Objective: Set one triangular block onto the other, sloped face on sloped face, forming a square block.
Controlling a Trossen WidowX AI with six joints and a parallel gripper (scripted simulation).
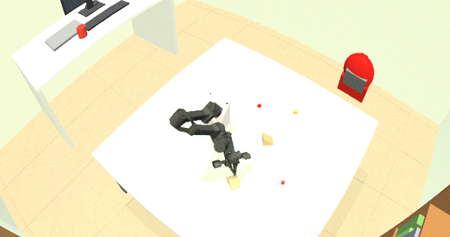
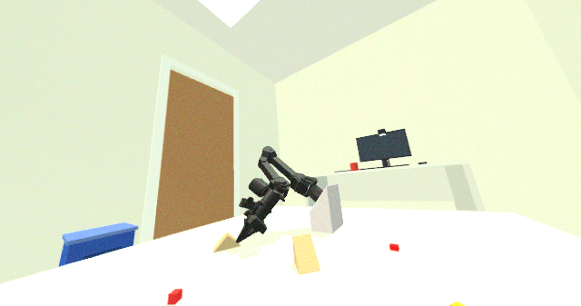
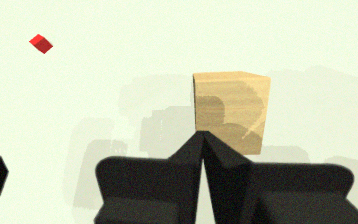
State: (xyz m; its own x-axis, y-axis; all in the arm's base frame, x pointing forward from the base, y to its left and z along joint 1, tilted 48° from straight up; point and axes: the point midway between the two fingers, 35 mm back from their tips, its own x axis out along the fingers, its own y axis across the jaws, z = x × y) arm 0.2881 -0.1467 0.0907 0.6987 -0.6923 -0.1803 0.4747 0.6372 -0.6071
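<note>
The tan triangular block is 20 mm ahead of my gripper tip, 30 mm to the right of it and 10 mm above it. From my gripper tip the other things lie so: red bit 210 mm ahead, 130 mm to the left, 10 mm below; yellow cube 20 mm behind, 550 mm to the left, 10 mm below.
</note>
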